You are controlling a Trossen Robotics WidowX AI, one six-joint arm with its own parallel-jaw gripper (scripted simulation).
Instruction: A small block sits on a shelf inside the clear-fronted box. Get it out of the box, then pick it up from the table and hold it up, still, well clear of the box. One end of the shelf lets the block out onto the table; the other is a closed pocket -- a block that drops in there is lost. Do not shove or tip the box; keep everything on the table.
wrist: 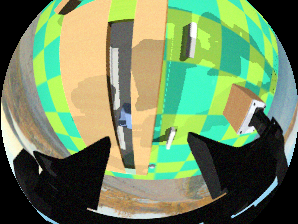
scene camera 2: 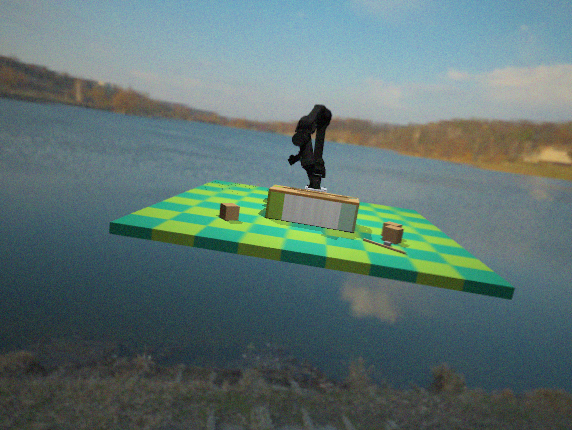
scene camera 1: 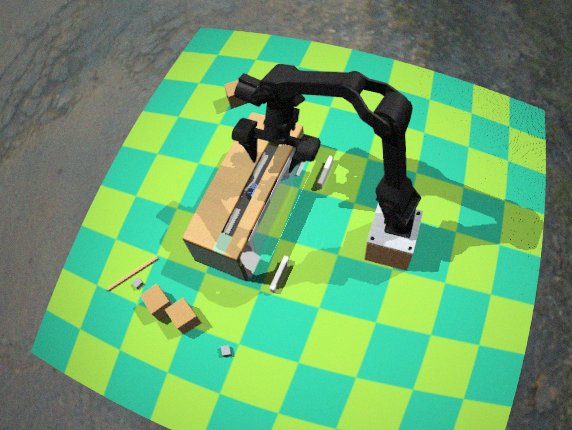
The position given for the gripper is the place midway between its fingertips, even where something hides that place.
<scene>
In view: the gripper (scene camera 1: 272, 166) and a tan cube (scene camera 1: 181, 313).
The gripper is seen too in the wrist view (wrist: 149, 139).
</scene>
